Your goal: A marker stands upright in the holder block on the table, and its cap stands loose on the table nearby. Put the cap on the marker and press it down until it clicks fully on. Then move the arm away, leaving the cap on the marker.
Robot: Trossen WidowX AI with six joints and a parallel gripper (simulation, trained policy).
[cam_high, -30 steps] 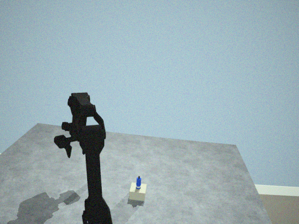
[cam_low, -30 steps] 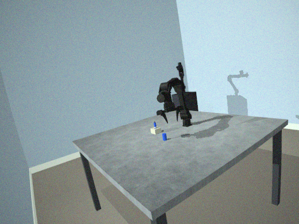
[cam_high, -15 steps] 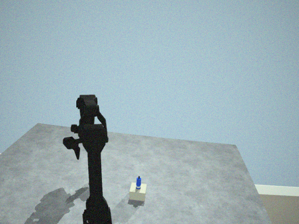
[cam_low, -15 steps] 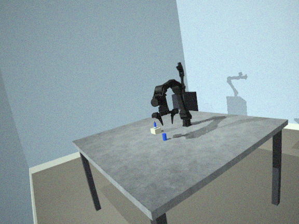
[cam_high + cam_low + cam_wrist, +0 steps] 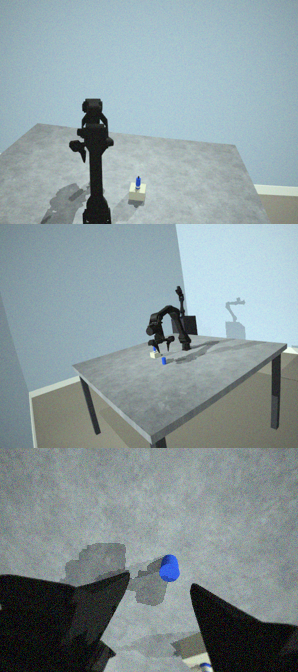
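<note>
Now: gripper tip 70 mm above the blue cap and 20 mm to the left of it. Round my gripper tip: cream holder block (220 mm to the right, 80 mm below, 70 mm behind).
</note>
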